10 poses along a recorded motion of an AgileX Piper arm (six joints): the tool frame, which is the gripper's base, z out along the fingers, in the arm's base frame.
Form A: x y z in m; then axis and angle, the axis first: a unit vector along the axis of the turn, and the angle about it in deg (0 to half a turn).
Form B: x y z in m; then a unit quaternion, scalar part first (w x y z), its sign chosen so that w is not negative. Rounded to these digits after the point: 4 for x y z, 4 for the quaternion.
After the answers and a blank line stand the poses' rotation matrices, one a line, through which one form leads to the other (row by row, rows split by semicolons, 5 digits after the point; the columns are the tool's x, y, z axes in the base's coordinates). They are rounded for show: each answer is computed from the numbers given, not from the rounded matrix.
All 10 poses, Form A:
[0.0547, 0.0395, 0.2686, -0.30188, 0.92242, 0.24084, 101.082]
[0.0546, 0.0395, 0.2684, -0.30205, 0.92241, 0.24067, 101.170]
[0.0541, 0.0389, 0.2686, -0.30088, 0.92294, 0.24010, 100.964]
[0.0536, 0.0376, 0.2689, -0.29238, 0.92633, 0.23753, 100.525]
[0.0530, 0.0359, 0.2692, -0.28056, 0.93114, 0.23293, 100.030]
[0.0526, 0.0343, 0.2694, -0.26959, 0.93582, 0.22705, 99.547]
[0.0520, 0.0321, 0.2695, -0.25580, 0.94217, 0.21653, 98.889]
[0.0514, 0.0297, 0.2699, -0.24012, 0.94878, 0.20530, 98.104]
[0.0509, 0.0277, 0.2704, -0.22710, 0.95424, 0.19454, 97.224]
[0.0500, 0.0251, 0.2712, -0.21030, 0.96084, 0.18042, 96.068]
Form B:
[0.0547, 0.0395, 0.2686, 0.6355, -0.2331, 0.7122, 0.1859]
[0.0546, 0.0395, 0.2684, 0.6349, -0.2334, 0.7126, 0.1859]
[0.0541, 0.0389, 0.2686, 0.6363, -0.2321, 0.7120, 0.1852]
[0.0536, 0.0376, 0.2689, 0.6393, -0.2248, 0.7123, 0.1827]
[0.0530, 0.0359, 0.2692, 0.6426, -0.2150, 0.7135, 0.1785]
[0.0526, 0.0343, 0.2694, 0.6458, -0.2058, 0.7145, 0.1734]
[0.0520, 0.0321, 0.2695, 0.6502, -0.1944, 0.7158, 0.1645]
[0.0514, 0.0297, 0.2699, 0.6554, -0.1814, 0.7166, 0.1551]
[0.0509, 0.0277, 0.2704, 0.6612, -0.1704, 0.7159, 0.1460]
[0.0500, 0.0251, 0.2712, 0.6687, -0.1564, 0.7144, 0.1342]

-0.08356 -0.56834 0.81854; -0.09564 0.82220 0.56111; -0.99190 -0.03139 -0.12306
-0.08481 -0.56870 0.81816; -0.09648 0.82195 0.56133; -0.99172 -0.03133 -0.12458
-0.08245 -0.56623 0.82011; -0.09479 0.82364 0.55913; -0.99208 -0.03164 -0.12158
-0.08156 -0.55385 0.82861; -0.08678 0.83217 0.54769; -0.99288 -0.02724 -0.11594
-0.08174 -0.53611 0.84018; -0.07737 0.84387 0.53094; -0.99365 -0.02161 -0.11046
-0.08112 -0.51804 0.85150; -0.07023 0.85516 0.51358; -0.99423 -0.01814 -0.10575
-0.07898 -0.49218 0.86691; -0.06432 0.87033 0.48826; -0.99480 -0.01720 -0.10039
-0.07518 -0.46319 0.88306; -0.05669 0.88612 0.45997; -0.99556 -0.01548 -0.09288
-0.06769 -0.43696 0.89693; -0.05096 0.89933 0.43428; -0.99640 -0.01632 -0.08314
-0.05681 -0.40284 0.91351; -0.04402 0.91511 0.40080; -0.99741 -0.01744 -0.06972

